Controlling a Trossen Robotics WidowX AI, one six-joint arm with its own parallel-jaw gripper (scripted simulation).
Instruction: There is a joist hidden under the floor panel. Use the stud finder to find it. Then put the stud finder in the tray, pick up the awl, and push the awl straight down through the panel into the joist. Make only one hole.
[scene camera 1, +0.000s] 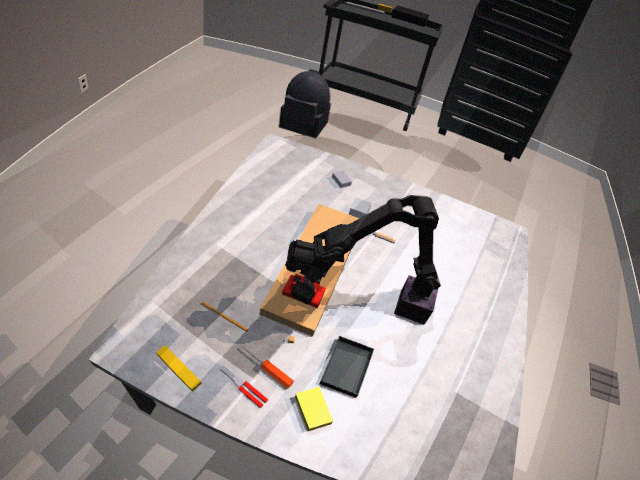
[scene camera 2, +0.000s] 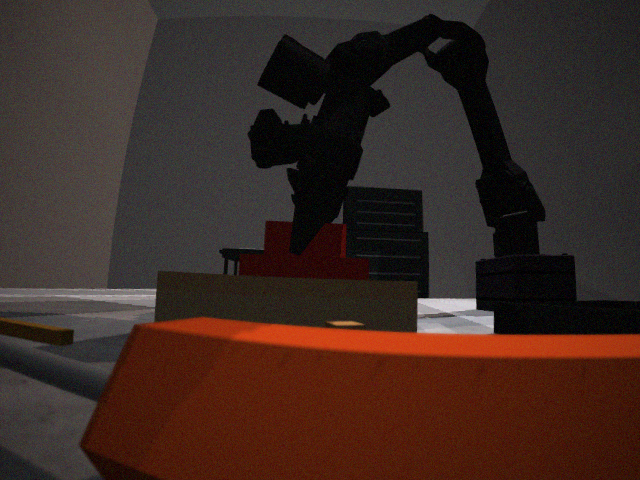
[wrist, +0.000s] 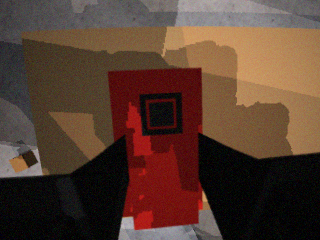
In view: the gripper (scene camera 2: 295, 256), a stud finder (scene camera 2: 325, 256), a yellow block (scene camera 1: 314, 410), an orange screwdriver (scene camera 2: 202, 391) and a dark tray (scene camera 1: 345, 372).
The stud finder also shows in the wrist view (wrist: 159, 110). The gripper also shows in scene camera 1 (scene camera 1: 301, 287) and in the wrist view (wrist: 159, 136). Scene camera 2 does not show the yellow block: it is out of frame. The wrist view misses the yellow block: it is out of frame.
